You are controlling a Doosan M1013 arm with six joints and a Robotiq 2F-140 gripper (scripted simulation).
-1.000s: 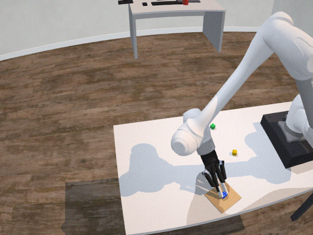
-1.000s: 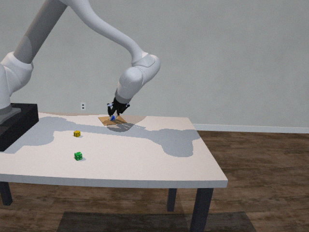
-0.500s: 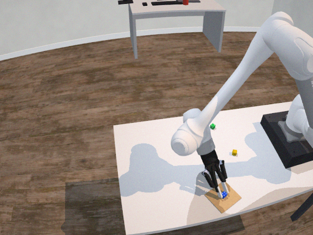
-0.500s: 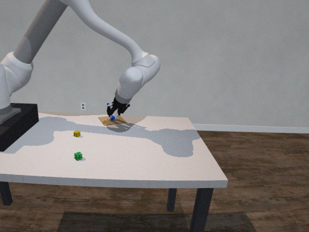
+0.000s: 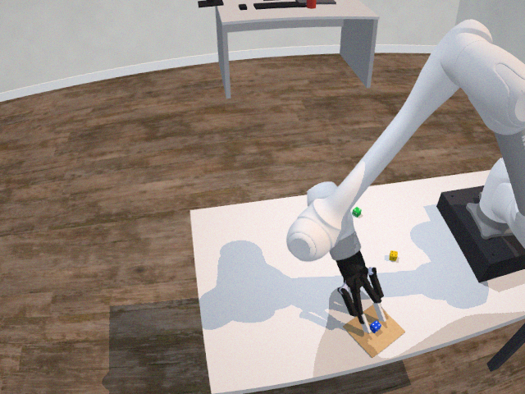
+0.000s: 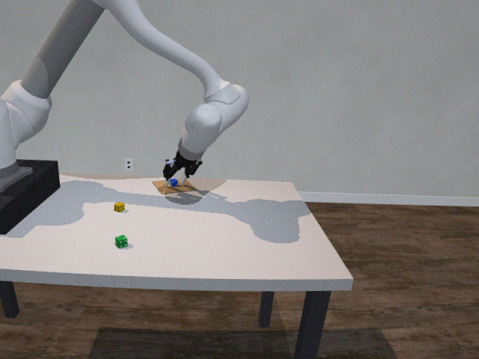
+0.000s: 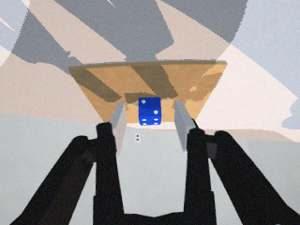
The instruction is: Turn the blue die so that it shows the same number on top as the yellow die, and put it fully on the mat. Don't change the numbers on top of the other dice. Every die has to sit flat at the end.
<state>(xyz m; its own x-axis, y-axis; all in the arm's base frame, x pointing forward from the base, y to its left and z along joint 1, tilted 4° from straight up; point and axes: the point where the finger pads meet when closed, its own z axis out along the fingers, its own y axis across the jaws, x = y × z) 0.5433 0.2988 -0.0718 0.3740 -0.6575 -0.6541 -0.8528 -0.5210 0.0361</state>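
Now: hand 20 mm to the right of the blue die, 20 mm above it and 10 mm past it. The rest, counted from my hand: yellow die (250 mm to the right, 130 mm behind, 30 mm below); tan mat (40 mm below, 20 mm to the left, 10 mm behind); green die (460 mm to the right, 40 mm behind, 30 mm below).
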